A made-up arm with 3 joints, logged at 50 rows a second.
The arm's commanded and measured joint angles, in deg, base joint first. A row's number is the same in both.
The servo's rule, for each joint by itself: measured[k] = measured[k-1] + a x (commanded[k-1-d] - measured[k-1]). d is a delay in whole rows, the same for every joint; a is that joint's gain. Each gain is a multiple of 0.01, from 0.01 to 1. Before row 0 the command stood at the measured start. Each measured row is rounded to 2 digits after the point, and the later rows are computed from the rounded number. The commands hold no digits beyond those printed.
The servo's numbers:
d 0
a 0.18 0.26 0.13
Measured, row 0:
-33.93, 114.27, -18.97
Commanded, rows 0 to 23:
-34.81, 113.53, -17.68
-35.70, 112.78, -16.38
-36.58, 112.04, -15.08
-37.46, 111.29, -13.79
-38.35, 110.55, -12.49
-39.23, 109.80, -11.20
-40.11, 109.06, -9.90
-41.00, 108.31, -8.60
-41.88, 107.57, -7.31
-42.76, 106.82, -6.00
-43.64, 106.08, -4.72
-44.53, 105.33, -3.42
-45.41, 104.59, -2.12
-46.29, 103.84, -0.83
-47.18, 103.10, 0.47
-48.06, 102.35, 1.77
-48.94, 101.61, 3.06
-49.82, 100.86, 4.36
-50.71, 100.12, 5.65
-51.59, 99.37, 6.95
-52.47, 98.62, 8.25
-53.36, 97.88, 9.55
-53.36, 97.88, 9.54
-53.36, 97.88, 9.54
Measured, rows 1 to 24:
-34.09, 114.08, -18.80
-34.38, 113.74, -18.49
-34.78, 113.30, -18.05
-35.26, 112.78, -17.50
-35.82, 112.20, -16.85
-36.43, 111.58, -16.12
-37.09, 110.92, -15.31
-37.79, 110.24, -14.44
-38.53, 109.55, -13.51
-39.29, 108.84, -12.53
-40.07, 108.12, -11.51
-40.87, 107.39, -10.46
-41.69, 106.66, -9.38
-42.52, 105.93, -8.27
-43.36, 105.19, -7.13
-44.21, 104.45, -5.97
-45.06, 103.71, -4.80
-45.92, 102.97, -3.61
-46.78, 102.23, -2.41
-47.65, 101.49, -1.19
-48.52, 100.74, 0.04
-49.39, 100.00, 1.28
-50.10, 99.45, 2.35
-50.69, 99.04, 3.28

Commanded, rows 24 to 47:
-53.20, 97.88, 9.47
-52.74, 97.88, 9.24
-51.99, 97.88, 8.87
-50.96, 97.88, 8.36
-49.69, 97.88, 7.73
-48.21, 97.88, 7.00
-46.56, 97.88, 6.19
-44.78, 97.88, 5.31
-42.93, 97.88, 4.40
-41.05, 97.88, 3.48
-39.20, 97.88, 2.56
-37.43, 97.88, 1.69
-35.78, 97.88, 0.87
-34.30, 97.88, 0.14
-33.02, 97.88, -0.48
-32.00, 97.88, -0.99
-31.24, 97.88, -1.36
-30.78, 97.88, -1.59
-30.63, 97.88, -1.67
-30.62, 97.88, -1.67
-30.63, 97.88, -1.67
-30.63, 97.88, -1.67
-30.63, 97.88, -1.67
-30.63, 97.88, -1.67
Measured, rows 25 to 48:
-51.14, 98.74, 4.08
-51.43, 98.52, 4.75
-51.53, 98.35, 5.29
-51.43, 98.23, 5.69
-51.12, 98.14, 5.96
-50.60, 98.07, 6.10
-49.87, 98.02, 6.11
-48.95, 97.98, 6.01
-47.87, 97.95, 5.80
-46.64, 97.93, 5.50
-45.30, 97.92, 5.12
-43.88, 97.91, 4.67
-42.42, 97.90, 4.18
-40.96, 97.89, 3.65
-39.53, 97.89, 3.11
-38.17, 97.89, 2.58
-36.92, 97.89, 2.07
-35.81, 97.89, 1.59
-34.88, 97.89, 1.17
-34.11, 97.89, 0.80
-33.48, 97.89, 0.48
-32.97, 97.89, 0.20
-32.55, 97.89, -0.04
-32.20, 97.89, -0.25

